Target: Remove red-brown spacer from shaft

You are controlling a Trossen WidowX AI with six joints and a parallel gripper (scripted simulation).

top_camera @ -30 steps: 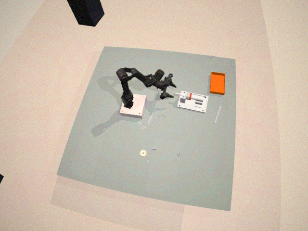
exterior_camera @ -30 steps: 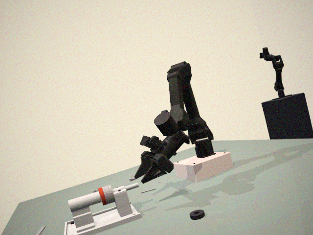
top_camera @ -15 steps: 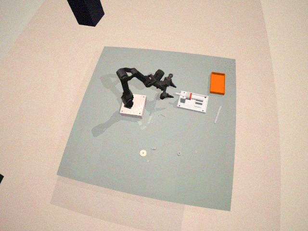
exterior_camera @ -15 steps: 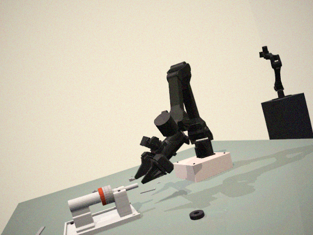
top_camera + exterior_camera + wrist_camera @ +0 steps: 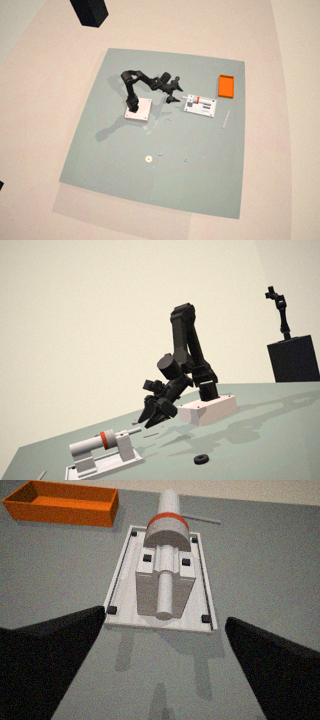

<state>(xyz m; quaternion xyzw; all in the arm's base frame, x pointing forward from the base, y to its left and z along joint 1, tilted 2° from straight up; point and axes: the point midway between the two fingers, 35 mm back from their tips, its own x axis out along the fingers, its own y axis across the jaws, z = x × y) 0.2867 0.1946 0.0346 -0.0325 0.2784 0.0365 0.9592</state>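
Now: the grey shaft 100 mm ahead of my gripper tip, 10 mm to the left of it and 10 mm below it. From my gripper tip the other things lie so: black ring (100 mm behind, 210 mm to the left, 80 mm below); orange-red spacer (120 mm ahead, 10 mm to the left, 10 mm below); grey spacer (110 mm ahead, 10 mm to the left, 10 mm below).
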